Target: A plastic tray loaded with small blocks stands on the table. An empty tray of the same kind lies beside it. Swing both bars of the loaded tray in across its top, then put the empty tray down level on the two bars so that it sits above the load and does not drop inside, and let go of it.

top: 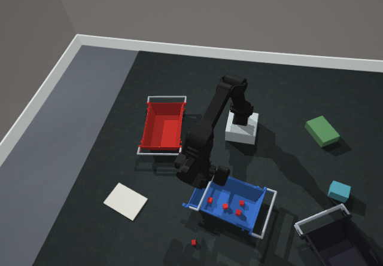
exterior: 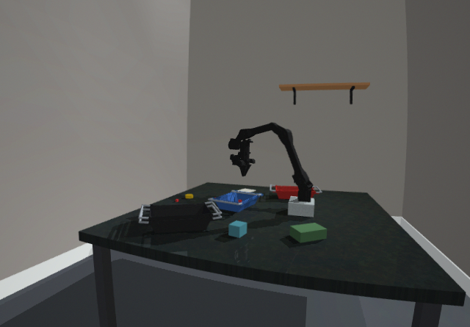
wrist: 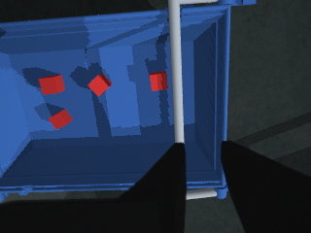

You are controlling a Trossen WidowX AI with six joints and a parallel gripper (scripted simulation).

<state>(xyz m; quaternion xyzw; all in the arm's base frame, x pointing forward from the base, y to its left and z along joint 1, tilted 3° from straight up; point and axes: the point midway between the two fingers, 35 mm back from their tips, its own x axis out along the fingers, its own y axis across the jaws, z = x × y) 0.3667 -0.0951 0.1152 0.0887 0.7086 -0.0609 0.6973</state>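
The red tray is 29 cm behind my gripper tip, 25 cm to the right of it and 12 cm below it. The rest, counted from my gripper tip: small red cube: 18 cm ahead, 15 cm below; white flat plate: 31 cm to the right, 16 cm below, 8 cm ahead; teal cube: 50 cm to the left, 14 cm below, 12 cm behind.
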